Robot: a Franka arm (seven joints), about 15 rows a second.
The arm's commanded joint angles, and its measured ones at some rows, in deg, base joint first. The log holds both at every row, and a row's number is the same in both.
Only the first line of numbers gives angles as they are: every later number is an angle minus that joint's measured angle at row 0.
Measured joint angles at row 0:
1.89 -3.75 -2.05 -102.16 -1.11 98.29 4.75
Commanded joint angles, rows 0 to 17:
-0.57 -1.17 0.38 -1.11 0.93 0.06 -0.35
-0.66 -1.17 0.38 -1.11 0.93 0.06 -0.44
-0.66 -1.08 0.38 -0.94 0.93 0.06 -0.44
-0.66 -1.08 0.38 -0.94 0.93 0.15 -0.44
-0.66 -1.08 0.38 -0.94 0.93 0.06 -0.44
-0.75 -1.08 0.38 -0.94 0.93 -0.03 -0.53
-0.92 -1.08 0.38 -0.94 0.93 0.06 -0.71
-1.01 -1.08 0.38 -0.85 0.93 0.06 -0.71
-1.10 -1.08 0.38 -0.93 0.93 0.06 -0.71
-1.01 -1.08 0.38 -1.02 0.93 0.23 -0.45
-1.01 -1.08 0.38 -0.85 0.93 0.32 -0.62
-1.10 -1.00 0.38 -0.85 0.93 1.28 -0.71
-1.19 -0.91 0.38 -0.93 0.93 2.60 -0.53
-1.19 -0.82 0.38 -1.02 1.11 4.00 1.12
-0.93 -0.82 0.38 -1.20 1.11 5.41 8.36
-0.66 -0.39 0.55 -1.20 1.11 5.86 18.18
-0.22 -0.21 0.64 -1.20 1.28 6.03 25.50
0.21 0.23 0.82 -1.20 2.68 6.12 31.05
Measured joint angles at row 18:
0.08 0.10 0.14 -0.18 0.54 4.57 19.89
